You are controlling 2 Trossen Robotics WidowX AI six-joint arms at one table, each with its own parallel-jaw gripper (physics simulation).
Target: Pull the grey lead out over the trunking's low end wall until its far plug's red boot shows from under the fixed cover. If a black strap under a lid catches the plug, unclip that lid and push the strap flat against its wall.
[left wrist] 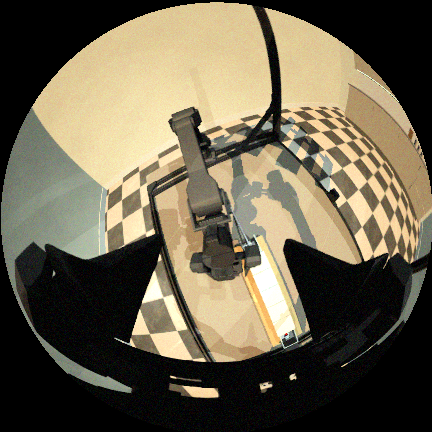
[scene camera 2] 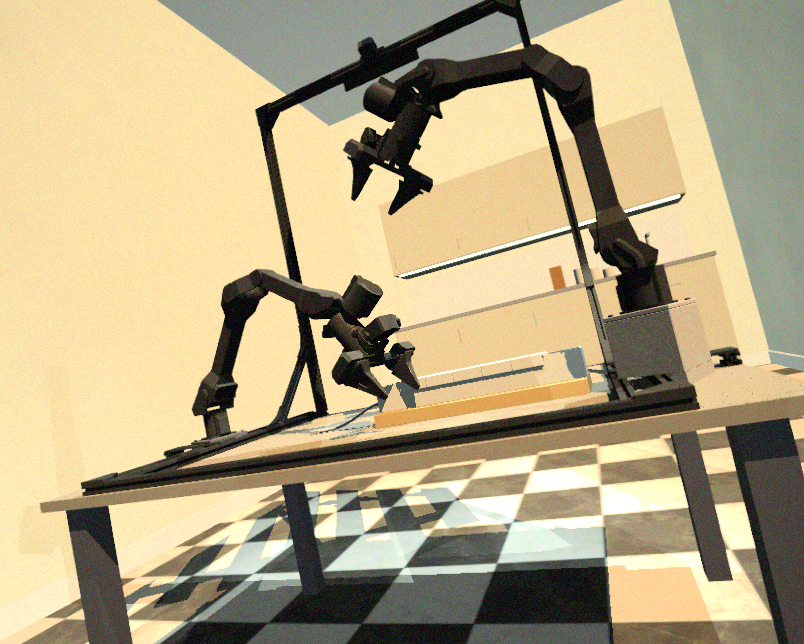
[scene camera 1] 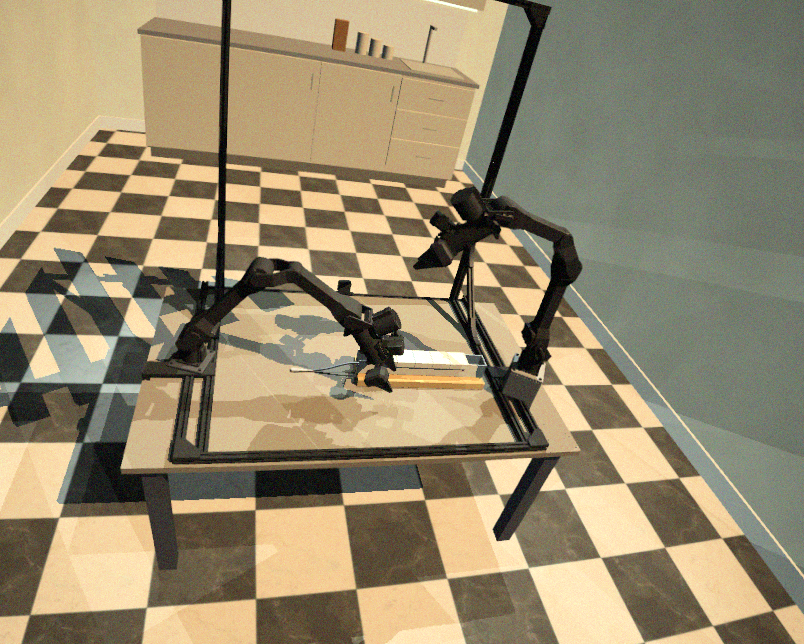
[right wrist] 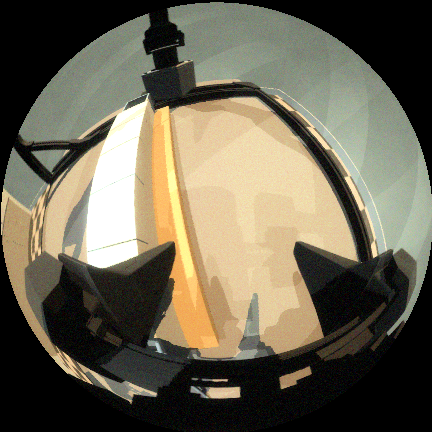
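Where they show: left gripper, fingertip midpoint: (left wrist: 224,243) (scene camera 2: 371,207) (scene camera 1: 416,263); right gripper, fingertip midpoint: (scene camera 2: 403,392) (scene camera 1: 393,381) (right wrist: 237,248); left arm's base at its link origin: (scene camera 2: 649,308) (scene camera 1: 528,366) (right wrist: 167,65); right arm's base at its link origin: (left wrist: 204,154) (scene camera 2: 218,436) (scene camera 1: 191,357).
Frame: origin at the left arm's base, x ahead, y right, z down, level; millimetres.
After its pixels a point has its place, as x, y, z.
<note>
The white lidded trunking (scene camera 1: 429,360) @[290, -95, 37] (scene camera 2: 469,387) (left wrist: 271,295) @[314, -93, 37] (right wrist: 114,200) lies lengthwise on the table. The grey lead (scene camera 1: 305,369) @[617, -257, 106] (scene camera 2: 359,415) @[539, -215, 90] runs out at its left end in both scene views. A small red spot (left wrist: 286,334) @[162, -7, 79] shows in the open box at the trunking's lower end in the left wrist view; I cannot tell what it is. My right gripper (scene camera 1: 390,379) @[360, -223, 54] (scene camera 2: 401,392) @[360, -223, 54] (right wrist: 237,248) @[360, -223, 54] is open and empty, low by the trunking's left end. My left gripper (scene camera 1: 422,263) @[386, -184, -309] (scene camera 2: 372,206) @[386, -184, -309] is open and empty, high above the table. No black strap can be made out.
An orange bar (scene camera 1: 436,382) @[248, -115, 92] (scene camera 2: 483,402) @[264, -126, 100] (left wrist: 260,305) @[272, -115, 90] (right wrist: 162,200) @[323, -138, 90] lies along the trunking's near side. A black frame (scene camera 1: 362,454) @[347, -476, 96] borders the table top (scene camera 1: 268,429) @[598, -504, 114], with tall posts (scene camera 1: 222,167) @[1047, -49, -331] behind. The left arm's base block (scene camera 2: 647,342) @[-9, -50, 47] stands near the trunking's right end.
</note>
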